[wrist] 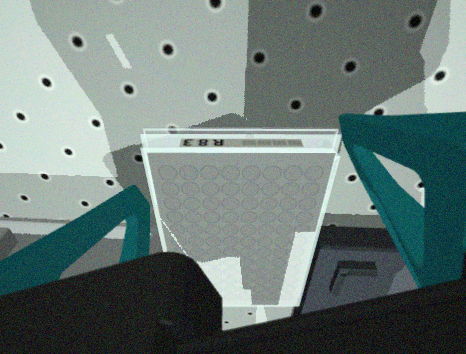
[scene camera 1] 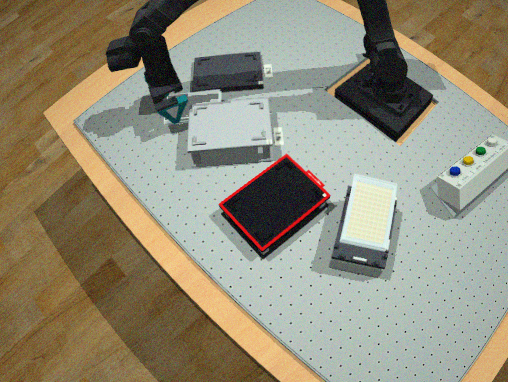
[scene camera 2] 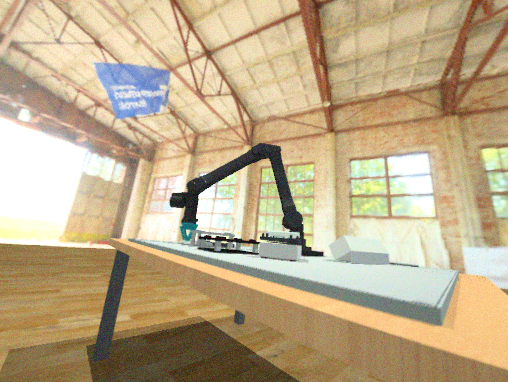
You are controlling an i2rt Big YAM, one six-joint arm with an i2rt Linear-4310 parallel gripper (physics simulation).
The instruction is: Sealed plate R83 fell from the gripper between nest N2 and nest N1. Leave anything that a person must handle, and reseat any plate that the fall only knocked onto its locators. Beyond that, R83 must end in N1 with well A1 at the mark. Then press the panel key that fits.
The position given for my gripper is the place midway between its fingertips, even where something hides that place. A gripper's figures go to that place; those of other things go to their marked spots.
Labels:
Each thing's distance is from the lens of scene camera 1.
my gripper (scene camera 1: 171, 109): 1.01 m
clear well plate (scene camera 1: 210, 96): 1.01 m

